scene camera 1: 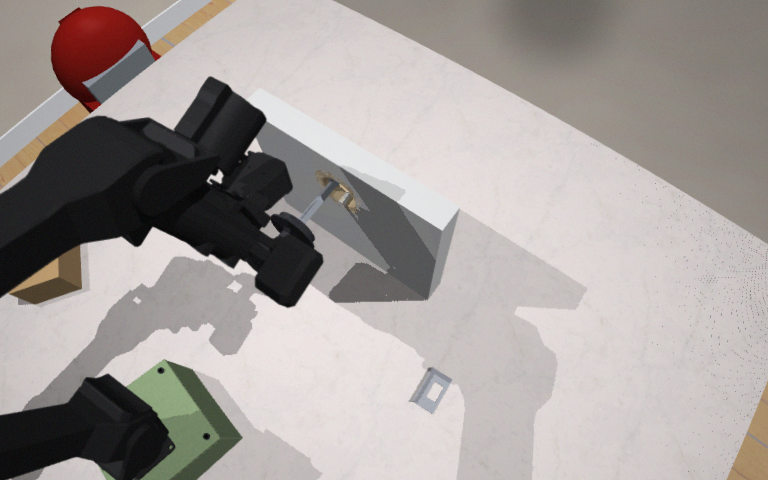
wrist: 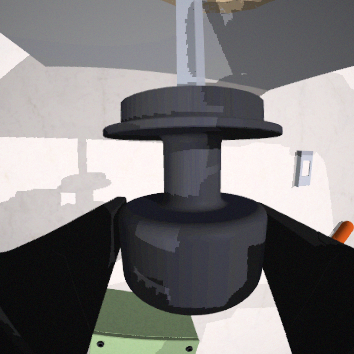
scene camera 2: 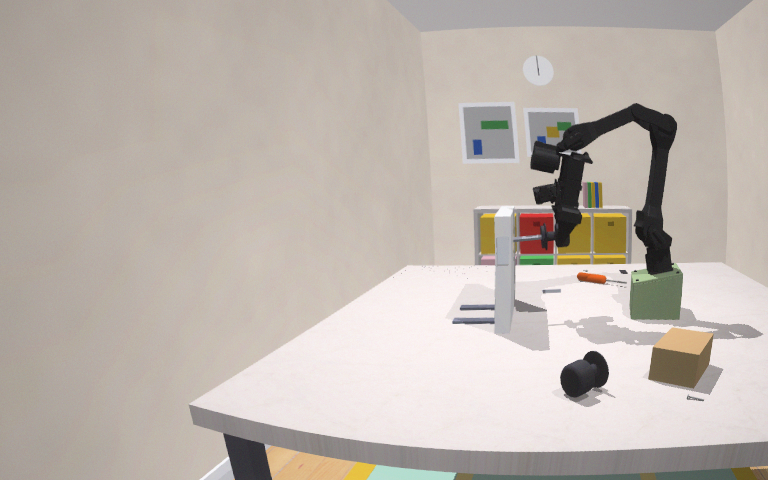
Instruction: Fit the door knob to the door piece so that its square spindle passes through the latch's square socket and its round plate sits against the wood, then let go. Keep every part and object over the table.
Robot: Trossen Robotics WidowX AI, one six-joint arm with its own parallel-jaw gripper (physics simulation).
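Note:
The dark door knob is held sideways above the table. My gripper is shut on its round grip. Its pale square spindle points at the upright white door piece. In scene camera 1 the spindle tip overlaps the left part of the brass latch opening. Whether it enters the square socket I cannot tell. The knob's round plate stands clearly apart from the wood, with much of the spindle exposed. The wrist view cuts off the tip.
A second black knob, a wooden block and a screw lie on the table. A metal plate and an orange screwdriver lie near the green arm base.

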